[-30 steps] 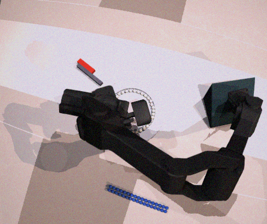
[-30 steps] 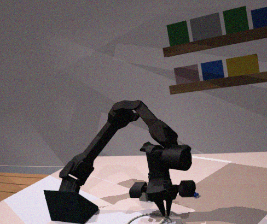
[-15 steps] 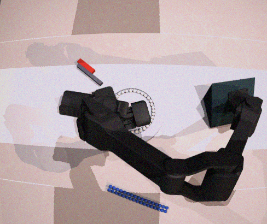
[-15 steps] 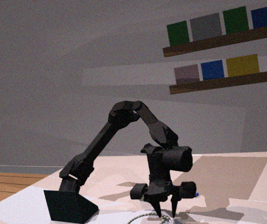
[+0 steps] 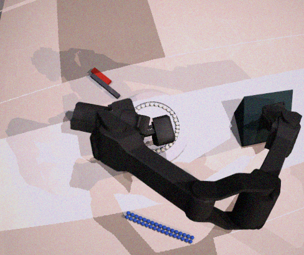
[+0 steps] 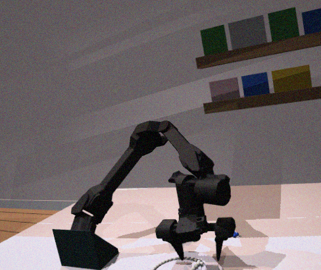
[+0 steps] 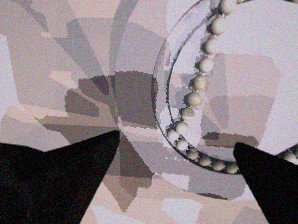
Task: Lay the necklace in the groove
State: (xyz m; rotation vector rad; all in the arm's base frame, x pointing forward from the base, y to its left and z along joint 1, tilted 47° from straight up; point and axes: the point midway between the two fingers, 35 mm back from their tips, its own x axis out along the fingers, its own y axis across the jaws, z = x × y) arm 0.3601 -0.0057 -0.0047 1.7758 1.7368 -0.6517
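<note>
Now: the round bead board 50 mm behind my gripper tip, 40 mm to the right of it and 10 mm below it. The rest, counted from my gripper tip: small beige cube 130 mm behind, 140 mm to the left; grey block 60 mm ahead, 210 mm to the right, 20 mm below.
</note>
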